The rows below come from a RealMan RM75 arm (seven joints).
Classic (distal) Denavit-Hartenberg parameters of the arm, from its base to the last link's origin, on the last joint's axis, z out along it. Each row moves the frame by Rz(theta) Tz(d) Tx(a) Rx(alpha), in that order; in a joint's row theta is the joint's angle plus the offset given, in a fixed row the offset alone. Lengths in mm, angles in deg.
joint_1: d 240.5  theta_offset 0  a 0  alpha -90
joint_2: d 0  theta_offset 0  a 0  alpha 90
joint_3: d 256  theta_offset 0  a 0  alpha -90
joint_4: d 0  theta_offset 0  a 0  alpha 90
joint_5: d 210  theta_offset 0  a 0  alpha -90
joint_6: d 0  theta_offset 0  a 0  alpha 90
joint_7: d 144  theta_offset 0  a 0  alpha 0
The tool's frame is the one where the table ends.
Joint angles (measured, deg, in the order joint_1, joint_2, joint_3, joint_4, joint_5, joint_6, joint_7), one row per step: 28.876 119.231 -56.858 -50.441 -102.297 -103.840 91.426; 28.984 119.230 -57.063 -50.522 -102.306 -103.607 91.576; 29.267 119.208 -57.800 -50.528 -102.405 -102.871 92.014; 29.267 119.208 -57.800 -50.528 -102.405 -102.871 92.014; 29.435 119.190 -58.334 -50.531 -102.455 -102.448 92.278; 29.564 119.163 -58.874 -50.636 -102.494 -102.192 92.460; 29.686 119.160 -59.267 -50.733 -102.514 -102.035 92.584; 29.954 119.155 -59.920 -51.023 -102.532 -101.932 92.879; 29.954 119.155 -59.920 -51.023 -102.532 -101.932 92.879; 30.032 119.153 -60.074 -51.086 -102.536 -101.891 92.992
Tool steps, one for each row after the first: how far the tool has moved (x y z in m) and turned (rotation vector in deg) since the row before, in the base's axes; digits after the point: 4 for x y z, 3 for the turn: -0.0007 0.0007 -0.0005 0.002 -0.184 0.021; -0.0014 0.0016 -0.0022 -0.207 -0.630 -0.101; 0.0000 0.0000 0.0000 0.000 0.000 0.000; -0.0009 0.0008 -0.0015 -0.199 -0.408 -0.007; -0.0010 0.0004 -0.0012 -0.225 -0.389 0.187; -0.0010 0.0003 -0.0009 -0.175 -0.258 0.202; -0.0024 0.0004 -0.0012 -0.380 -0.405 0.499; 0.0000 0.0000 0.0000 0.000 0.000 0.000; -0.0006 0.0002 -0.0003 -0.099 -0.100 0.083
